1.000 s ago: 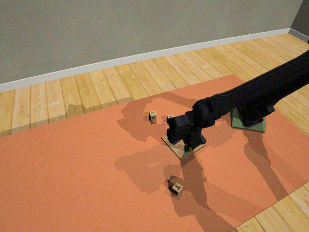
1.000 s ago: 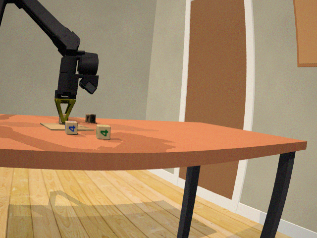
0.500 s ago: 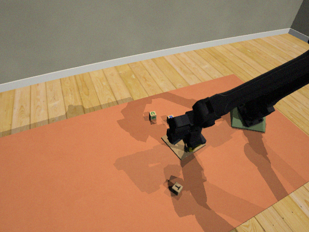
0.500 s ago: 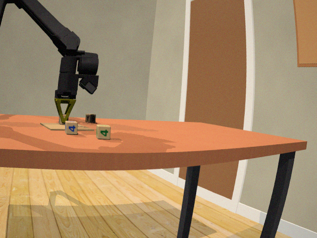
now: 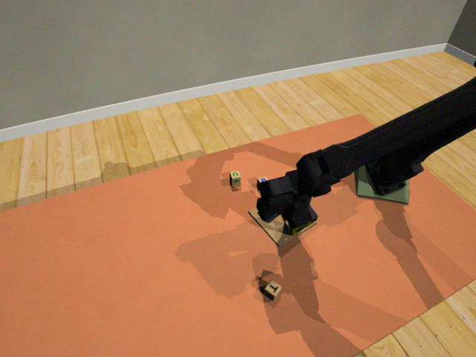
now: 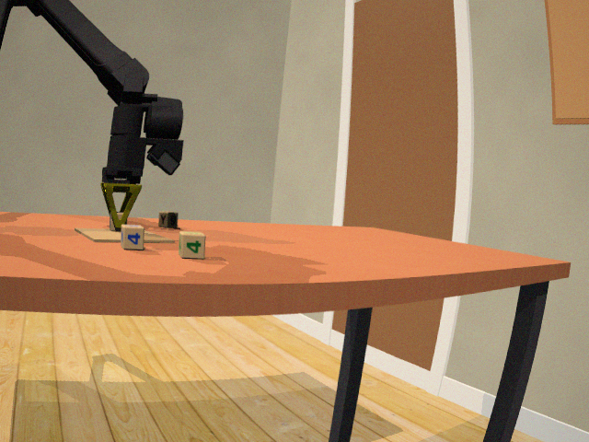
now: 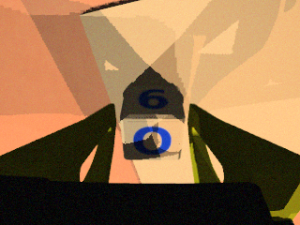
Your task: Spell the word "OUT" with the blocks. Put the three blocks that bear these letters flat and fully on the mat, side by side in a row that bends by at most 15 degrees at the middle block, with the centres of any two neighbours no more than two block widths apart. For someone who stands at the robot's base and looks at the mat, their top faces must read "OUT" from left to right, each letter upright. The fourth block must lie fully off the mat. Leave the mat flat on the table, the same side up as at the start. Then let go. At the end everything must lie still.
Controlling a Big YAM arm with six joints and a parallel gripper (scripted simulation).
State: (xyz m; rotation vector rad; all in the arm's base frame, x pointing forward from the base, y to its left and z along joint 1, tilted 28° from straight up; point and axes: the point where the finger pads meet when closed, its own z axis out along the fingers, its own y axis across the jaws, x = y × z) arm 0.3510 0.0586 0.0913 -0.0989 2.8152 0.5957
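The O block is right at my hand. The rest, counted from my hand: tan mat 50 mm to the right, 20 mm below, 10 mm ahead; then wooden block 180 mm to the right, 20 mm ahead.
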